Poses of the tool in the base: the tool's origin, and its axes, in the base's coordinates. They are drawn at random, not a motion.
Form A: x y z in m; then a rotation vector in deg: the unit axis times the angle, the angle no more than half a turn.
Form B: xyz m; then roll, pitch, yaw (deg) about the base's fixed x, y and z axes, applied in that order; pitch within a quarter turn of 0, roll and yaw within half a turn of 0. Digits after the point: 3 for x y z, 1 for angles.
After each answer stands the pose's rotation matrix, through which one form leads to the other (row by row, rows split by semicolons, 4 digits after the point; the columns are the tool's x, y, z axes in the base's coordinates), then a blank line. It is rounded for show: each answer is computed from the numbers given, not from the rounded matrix.
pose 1, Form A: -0.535 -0.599 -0.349 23.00 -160.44 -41.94
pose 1, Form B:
-0.535 -0.599 -0.349 149.4 -8.1 -161.5
-0.9387 -0.2056 -0.2768; -0.3147 0.8387 0.4444; 0.1407 0.5043 -0.8520

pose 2, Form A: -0.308 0.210 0.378 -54.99 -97.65 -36.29
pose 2, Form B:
-0.308 0.210 0.378 -173.3 -70.8 116.5
-0.1468 0.8400 -0.5224; 0.2949 0.5413 0.7874; 0.9442 -0.0385 -0.3272

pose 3, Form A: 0.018 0.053 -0.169 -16.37 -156.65 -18.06
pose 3, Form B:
0.018 0.053 -0.169 168.8 -22.6 170.3
-0.9101 0.2387 -0.3389; 0.1553 0.9544 0.2551; 0.3843 0.1795 -0.9056

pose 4, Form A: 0.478 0.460 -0.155 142.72 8.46 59.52
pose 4, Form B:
0.478 0.460 -0.155 145.3 -40.7 20.0
0.7129 -0.0673 0.6981; 0.2592 -0.8996 -0.3514; 0.6516 0.4314 -0.6239

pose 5, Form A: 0.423 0.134 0.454 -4.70 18.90 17.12
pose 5, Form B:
0.423 0.134 0.454 -1.9 19.3 17.0
0.9026 -0.3020 0.3067; 0.2754 0.9528 0.1277; -0.3308 -0.0308 0.9432

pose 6, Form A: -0.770 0.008 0.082 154.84 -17.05 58.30
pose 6, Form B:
-0.770 0.008 0.082 168.4 -41.9 -8.1
0.7370 -0.2710 0.6191; -0.1053 -0.9509 -0.2909; 0.6676 0.1492 -0.7294

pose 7, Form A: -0.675 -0.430 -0.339 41.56 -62.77 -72.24
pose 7, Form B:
-0.675 -0.430 -0.339 68.8 -13.8 -92.9
-0.0496 0.3718 -0.9270; -0.9698 0.2040 0.1338; 0.2388 0.9056 0.3505

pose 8, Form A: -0.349 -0.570 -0.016 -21.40 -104.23 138.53
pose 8, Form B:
-0.349 -0.570 -0.016 -74.8 8.0 167.2
-0.9657 0.0723 -0.2492; 0.2194 -0.2851 -0.9330; -0.1386 -0.9558 0.2595

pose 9, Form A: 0.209 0.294 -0.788 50.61 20.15 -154.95
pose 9, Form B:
0.209 0.294 -0.788 -10.4 37.1 -166.8
-0.7761 0.3303 -0.5372; -0.1819 -0.9329 -0.3108; -0.6038 -0.1435 0.7841

